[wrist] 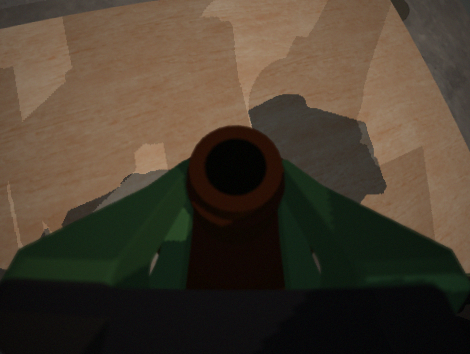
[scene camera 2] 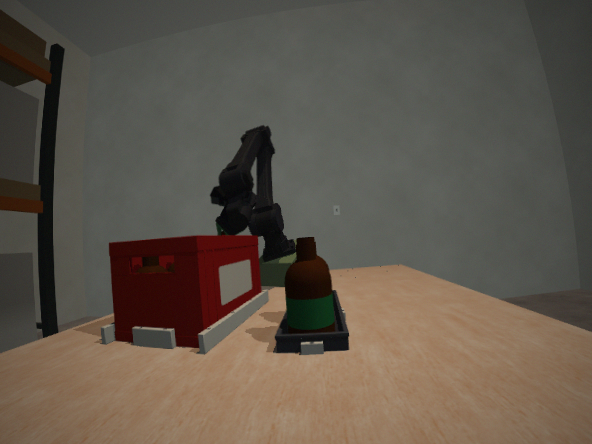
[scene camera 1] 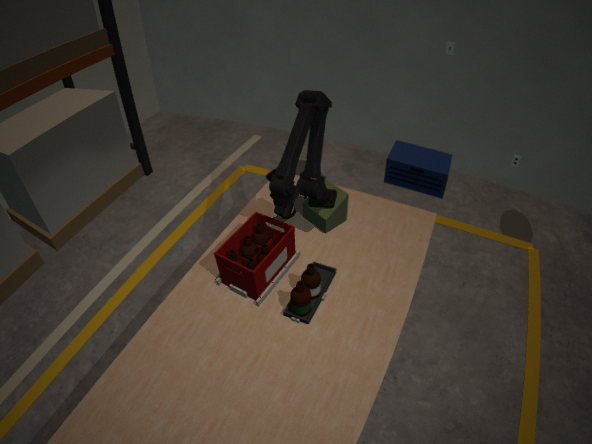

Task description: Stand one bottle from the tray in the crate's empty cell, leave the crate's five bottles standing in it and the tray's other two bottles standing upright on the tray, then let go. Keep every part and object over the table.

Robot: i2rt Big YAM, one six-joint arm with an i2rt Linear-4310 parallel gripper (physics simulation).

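Pixels of known places: gripper, fingertip midpoint: (wrist: 235, 175); arm's base, link origin: (scene camera 2: 279, 251) (scene camera 1: 323, 199).
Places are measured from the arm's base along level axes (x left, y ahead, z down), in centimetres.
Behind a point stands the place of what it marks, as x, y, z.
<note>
My gripper (wrist: 235, 175) @[-18.6, 8.7, -5.9] is shut on the neck of a brown bottle (wrist: 236, 212) @[-17.5, 10.5, -8.6], with the open mouth towards the wrist camera. In scene camera 1 the gripper (scene camera 1: 285, 212) is behind the red crate (scene camera 1: 234, 280) @[-22.1, 51.0, 5.1] (scene camera 2: 160, 305) @[-19.3, 51.7, 4.9], near the arm's base; the fingers are mostly hidden in both scene views, and so is the held bottle's body. Several brown bottles, among them one at the back (scene camera 1: 260, 235) @[-18.4, 30.6, -1.0] and one in the middle (scene camera 1: 247, 248) @[-20.7, 38.8, -0.9], stand in the crate. The dark tray (scene camera 1: 327, 273) @[10.2, 32.9, 11.0] (scene camera 2: 287, 342) @[1.1, 57.2, 10.0] bears two upright bottles, one white-banded (scene camera 1: 311, 281) @[7.3, 46.9, 0.4] and one green-banded (scene camera 1: 301, 298) @[6.1, 55.4, 0.2] (scene camera 2: 309, 305) @[4.6, 56.4, 5.2].
Low grey rails (scene camera 1: 280, 276) @[-7.2, 40.6, 9.5] (scene camera 2: 235, 320) @[-8.4, 45.4, 9.9] line the crate's foot. The tray is to the crate's right in scene camera 1. A green block (scene camera 1: 326, 214) @[3.3, 7.4, 2.3] (scene camera 2: 275, 274) @[-2.0, 6.2, 7.3] is under the arm's base. A blue box (scene camera 1: 419, 167) is on the floor beyond the table's back edge.
</note>
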